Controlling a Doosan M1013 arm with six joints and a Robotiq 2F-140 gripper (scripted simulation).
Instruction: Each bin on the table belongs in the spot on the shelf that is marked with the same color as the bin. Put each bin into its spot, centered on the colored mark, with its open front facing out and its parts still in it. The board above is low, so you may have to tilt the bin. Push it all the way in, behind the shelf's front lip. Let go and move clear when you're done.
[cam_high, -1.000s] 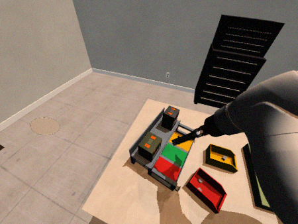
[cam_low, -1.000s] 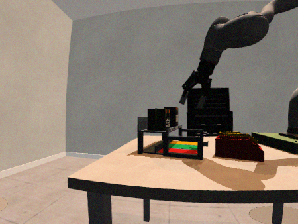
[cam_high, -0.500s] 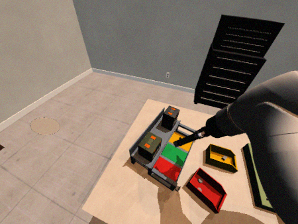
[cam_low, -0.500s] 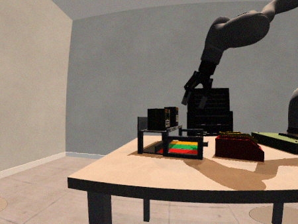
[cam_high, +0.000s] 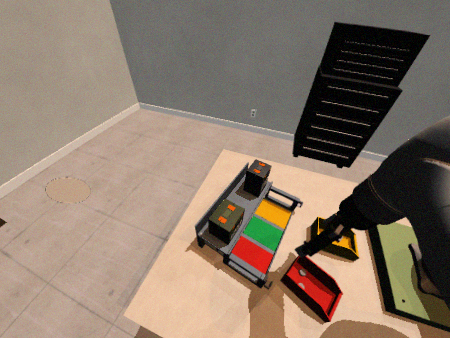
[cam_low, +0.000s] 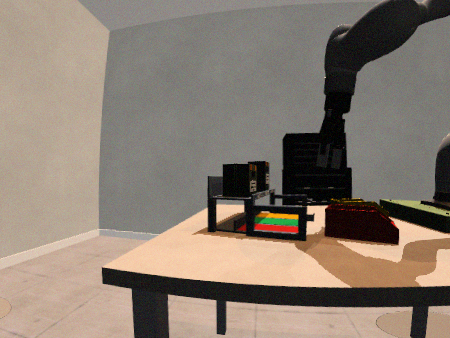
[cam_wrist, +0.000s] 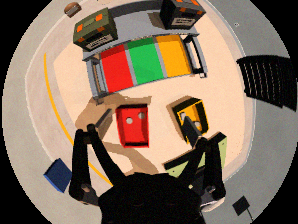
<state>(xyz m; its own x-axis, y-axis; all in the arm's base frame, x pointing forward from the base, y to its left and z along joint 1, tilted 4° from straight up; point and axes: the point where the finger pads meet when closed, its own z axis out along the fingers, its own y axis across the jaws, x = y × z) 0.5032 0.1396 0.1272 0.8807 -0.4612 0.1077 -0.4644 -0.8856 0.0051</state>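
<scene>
The red bin is 60 mm behind my hand, 70 mm to the left of it and 160 mm below it. Also, from my hand: yellow bin 130 mm behind, 140 mm to the right, 160 mm below; then dark box 240 mm ahead, 180 mm to the right, 30 mm below.
</scene>
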